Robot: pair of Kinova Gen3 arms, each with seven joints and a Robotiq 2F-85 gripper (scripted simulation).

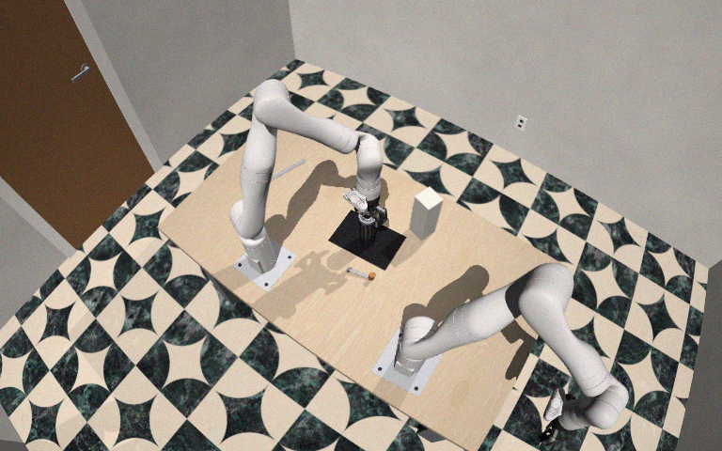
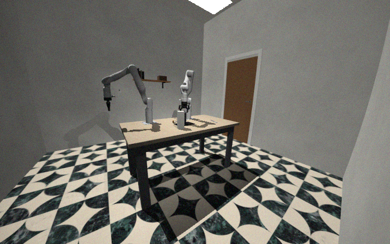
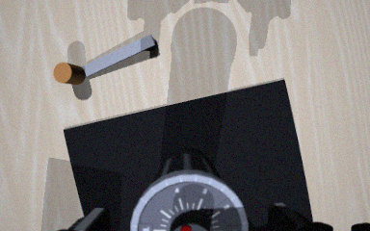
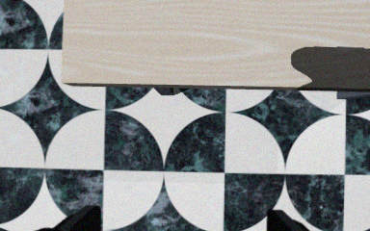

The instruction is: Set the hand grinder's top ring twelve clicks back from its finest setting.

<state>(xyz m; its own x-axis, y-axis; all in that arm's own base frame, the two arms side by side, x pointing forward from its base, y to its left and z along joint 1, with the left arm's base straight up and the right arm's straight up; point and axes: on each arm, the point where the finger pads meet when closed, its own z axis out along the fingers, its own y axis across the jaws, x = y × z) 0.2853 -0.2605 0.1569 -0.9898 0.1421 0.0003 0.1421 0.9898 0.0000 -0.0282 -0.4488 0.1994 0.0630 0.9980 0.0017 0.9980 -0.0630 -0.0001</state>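
Note:
The top ring is right at my left hand. Also, from my left hand: crank handle: 130 mm behind, 60 mm to the right, 140 mm below; tall pale box: 160 mm ahead, 140 mm to the right, 60 mm below; black mat: 10 mm ahead, 160 mm below.

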